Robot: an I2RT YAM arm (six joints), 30 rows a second.
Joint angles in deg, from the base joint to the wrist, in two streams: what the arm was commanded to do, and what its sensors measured. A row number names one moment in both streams.
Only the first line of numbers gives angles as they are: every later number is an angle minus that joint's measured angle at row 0.
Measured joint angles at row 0: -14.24, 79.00, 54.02, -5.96, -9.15, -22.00
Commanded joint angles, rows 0 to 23: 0.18, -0.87, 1.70, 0.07, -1.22, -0.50; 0.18, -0.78, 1.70, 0.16, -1.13, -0.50; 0.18, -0.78, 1.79, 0.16, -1.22, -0.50; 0.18, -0.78, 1.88, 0.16, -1.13, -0.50; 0.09, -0.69, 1.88, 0.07, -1.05, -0.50; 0.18, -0.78, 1.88, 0.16, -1.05, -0.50; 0.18, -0.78, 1.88, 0.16, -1.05, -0.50; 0.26, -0.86, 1.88, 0.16, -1.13, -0.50; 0.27, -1.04, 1.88, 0.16, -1.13, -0.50; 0.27, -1.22, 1.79, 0.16, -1.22, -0.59; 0.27, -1.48, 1.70, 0.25, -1.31, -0.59; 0.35, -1.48, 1.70, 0.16, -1.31, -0.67; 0.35, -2.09, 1.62, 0.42, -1.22, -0.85; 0.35, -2.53, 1.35, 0.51, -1.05, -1.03; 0.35, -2.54, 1.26, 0.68, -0.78, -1.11; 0.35, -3.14, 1.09, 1.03, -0.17, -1.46; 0.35, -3.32, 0.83, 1.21, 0.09, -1.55; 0.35, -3.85, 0.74, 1.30, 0.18, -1.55; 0.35, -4.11, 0.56, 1.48, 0.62, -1.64; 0.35, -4.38, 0.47, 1.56, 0.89, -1.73; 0.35, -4.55, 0.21, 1.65, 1.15, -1.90; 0.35, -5.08, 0.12, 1.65, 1.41, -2.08; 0.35, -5.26, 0.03, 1.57, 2.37, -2.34; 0.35, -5.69, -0.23, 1.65, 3.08, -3.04
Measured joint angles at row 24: 0.11, -2.45, 0.00, 0.07, 1.23, -1.49
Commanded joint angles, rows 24 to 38: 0.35, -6.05, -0.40, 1.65, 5.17, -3.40; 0.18, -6.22, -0.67, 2.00, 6.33, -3.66; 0.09, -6.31, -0.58, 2.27, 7.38, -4.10; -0.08, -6.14, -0.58, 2.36, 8.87, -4.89; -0.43, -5.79, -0.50, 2.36, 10.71, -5.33; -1.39, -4.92, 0.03, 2.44, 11.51, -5.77; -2.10, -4.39, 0.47, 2.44, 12.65, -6.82; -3.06, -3.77, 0.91, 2.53, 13.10, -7.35; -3.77, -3.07, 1.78, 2.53, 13.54, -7.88; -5.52, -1.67, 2.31, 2.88, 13.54, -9.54; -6.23, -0.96, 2.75, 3.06, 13.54, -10.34; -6.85, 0.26, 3.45, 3.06, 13.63, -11.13; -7.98, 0.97, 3.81, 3.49, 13.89, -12.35; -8.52, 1.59, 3.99, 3.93, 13.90, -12.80; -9.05, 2.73, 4.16, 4.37, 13.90, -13.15
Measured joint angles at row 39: -7.23, 0.96, 1.35, 1.34, 12.18, -9.59
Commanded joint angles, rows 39 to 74: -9.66, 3.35, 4.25, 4.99, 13.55, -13.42; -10.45, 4.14, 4.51, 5.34, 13.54, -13.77; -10.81, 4.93, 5.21, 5.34, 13.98, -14.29; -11.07, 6.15, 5.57, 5.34, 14.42, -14.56; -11.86, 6.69, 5.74, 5.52, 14.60, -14.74; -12.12, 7.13, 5.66, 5.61, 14.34, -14.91; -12.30, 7.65, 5.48, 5.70, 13.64, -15.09; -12.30, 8.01, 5.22, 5.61, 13.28, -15.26; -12.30, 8.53, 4.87, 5.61, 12.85, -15.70; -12.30, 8.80, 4.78, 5.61, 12.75, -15.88; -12.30, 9.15, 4.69, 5.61, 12.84, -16.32; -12.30, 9.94, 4.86, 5.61, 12.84, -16.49; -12.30, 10.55, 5.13, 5.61, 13.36, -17.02; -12.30, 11.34, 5.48, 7.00, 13.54, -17.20; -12.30, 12.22, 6.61, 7.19, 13.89, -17.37; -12.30, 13.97, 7.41, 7.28, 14.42, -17.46; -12.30, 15.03, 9.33, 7.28, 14.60, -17.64; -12.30, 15.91, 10.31, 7.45, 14.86, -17.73; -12.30, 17.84, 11.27, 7.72, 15.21, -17.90; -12.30, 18.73, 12.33, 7.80, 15.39, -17.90; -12.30, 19.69, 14.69, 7.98, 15.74, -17.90; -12.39, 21.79, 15.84, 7.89, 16.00, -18.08; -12.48, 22.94, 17.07, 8.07, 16.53, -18.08; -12.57, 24.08, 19.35, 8.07, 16.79, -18.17; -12.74, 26.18, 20.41, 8.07, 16.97, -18.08; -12.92, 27.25, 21.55, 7.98, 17.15, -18.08; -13.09, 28.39, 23.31, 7.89, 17.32, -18.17; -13.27, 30.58, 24.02, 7.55, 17.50, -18.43; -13.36, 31.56, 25.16, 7.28, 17.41, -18.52; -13.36, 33.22, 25.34, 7.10, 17.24, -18.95; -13.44, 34.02, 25.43, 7.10, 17.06, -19.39; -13.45, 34.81, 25.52, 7.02, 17.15, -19.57; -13.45, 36.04, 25.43, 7.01, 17.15, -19.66; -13.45, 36.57, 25.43, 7.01, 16.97, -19.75; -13.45, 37.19, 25.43, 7.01, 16.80, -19.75; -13.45, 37.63, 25.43, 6.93, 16.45, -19.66
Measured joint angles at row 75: -13.18, 36.79, 24.09, 7.33, 16.68, -19.28
